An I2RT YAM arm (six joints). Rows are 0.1 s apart.
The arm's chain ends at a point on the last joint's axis. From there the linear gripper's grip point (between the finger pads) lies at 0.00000 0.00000 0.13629 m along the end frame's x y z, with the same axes.
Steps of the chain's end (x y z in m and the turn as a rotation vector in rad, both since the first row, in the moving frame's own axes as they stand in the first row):
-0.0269 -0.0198 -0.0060 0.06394 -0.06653 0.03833
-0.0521 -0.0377 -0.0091 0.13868 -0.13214 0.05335
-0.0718 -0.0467 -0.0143 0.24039 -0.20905 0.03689
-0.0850 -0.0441 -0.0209 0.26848 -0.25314 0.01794
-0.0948 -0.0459 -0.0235 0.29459 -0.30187 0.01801
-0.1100 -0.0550 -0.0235 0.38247 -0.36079 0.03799
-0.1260 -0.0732 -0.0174 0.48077 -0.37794 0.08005
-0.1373 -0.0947 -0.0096 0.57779 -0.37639 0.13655
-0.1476 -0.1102 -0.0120 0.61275 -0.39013 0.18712
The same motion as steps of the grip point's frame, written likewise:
-0.0358 -0.0287 -0.0066 0.06394 -0.06653 0.03833
-0.0695 -0.0570 -0.0116 0.13868 -0.13214 0.05335
-0.0992 -0.0794 -0.0212 0.24039 -0.20905 0.03689
-0.1184 -0.0802 -0.0301 0.26848 -0.25314 0.01794
-0.1344 -0.0852 -0.0354 0.29459 -0.30187 0.01801
-0.1560 -0.1057 -0.0419 0.38247 -0.36079 0.03799
-0.1718 -0.1366 -0.0421 0.48077 -0.37794 0.08005
-0.1793 -0.1705 -0.0407 0.57779 -0.37639 0.13655
-0.1885 -0.1908 -0.0463 0.61275 -0.39013 0.18712

